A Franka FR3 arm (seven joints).
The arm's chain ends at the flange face. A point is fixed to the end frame.
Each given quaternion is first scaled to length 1.
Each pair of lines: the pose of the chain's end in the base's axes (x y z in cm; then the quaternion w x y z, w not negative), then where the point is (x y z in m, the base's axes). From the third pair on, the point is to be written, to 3 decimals.
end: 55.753, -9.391, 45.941, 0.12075, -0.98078, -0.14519, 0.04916
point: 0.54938 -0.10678 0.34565
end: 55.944, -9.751, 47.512, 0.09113, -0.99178, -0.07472, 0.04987
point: 0.54808 -0.11674 0.36254
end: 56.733, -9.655, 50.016, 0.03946, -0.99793, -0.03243, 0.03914
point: 0.556 -0.127 0.390
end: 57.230, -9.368, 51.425, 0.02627, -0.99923, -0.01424, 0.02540
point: 0.563 -0.126 0.405
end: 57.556, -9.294, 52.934, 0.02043, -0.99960, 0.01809, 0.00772
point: 0.568 -0.127 0.420
